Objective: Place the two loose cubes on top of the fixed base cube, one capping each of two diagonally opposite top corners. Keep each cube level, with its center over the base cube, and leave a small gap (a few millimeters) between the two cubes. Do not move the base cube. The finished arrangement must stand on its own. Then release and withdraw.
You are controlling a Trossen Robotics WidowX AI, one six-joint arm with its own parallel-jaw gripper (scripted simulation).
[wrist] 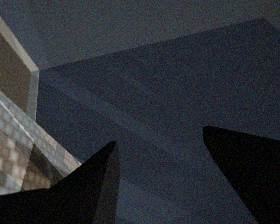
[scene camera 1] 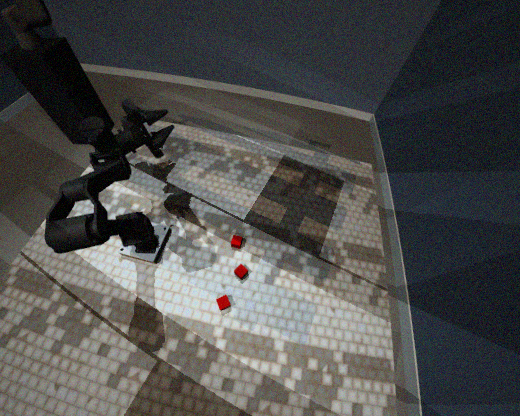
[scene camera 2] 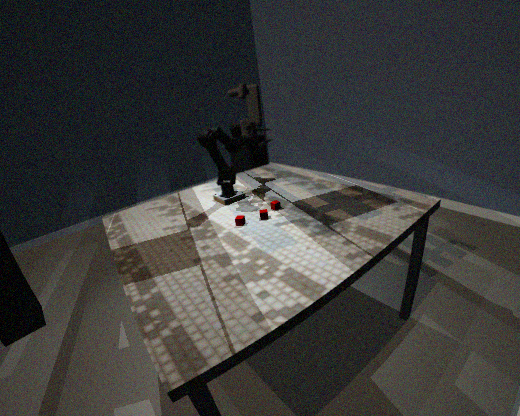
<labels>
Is my gripper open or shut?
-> Open.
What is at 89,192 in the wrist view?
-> My gripper.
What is my gripper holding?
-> Nothing.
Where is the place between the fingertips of my gripper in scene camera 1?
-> At 170,118
</labels>
